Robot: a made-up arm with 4 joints. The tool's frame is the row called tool.
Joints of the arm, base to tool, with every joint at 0 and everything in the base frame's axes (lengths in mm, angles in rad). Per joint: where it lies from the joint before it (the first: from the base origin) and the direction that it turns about. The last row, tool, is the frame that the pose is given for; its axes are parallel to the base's.
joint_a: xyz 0.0 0.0 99.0 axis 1 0 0
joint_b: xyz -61.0 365.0 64.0 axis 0 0 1
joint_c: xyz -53.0 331.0 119.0 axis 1 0 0
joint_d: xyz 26.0 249.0 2.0 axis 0 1 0
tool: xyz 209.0 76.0 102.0
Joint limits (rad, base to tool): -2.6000..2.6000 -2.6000..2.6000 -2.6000..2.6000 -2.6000..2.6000
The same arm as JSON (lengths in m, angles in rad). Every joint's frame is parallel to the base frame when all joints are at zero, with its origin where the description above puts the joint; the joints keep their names.
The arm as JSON. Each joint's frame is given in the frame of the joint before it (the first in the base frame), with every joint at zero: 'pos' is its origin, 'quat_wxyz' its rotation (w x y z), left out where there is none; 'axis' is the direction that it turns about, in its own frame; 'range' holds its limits. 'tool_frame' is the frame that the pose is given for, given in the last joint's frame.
{"length_unit": "m", "angle_unit": "rad", "joints": [{"joint": "joint_a", "pos": [0.0, 0.0, 0.099], "axis": [1.0, 0.0, 0.0], "range": [-2.6, 2.6]}, {"joint": "joint_b", "pos": [-0.061, 0.365, 0.064], "axis": [0.0, 0.0, 1.0], "range": [-2.6, 2.6]}, {"joint": "joint_c", "pos": [-0.053, 0.331, 0.119], "axis": [1.0, 0.0, 0.0], "range": [-2.6, 2.6]}, {"joint": "joint_d", "pos": [0.026, 0.249, 0.002], "axis": [0.0, 1.0, 0.0], "range": [-2.6, 2.6]}], "tool_frame": {"pos": [0.209, 0.076, 0.102]}}
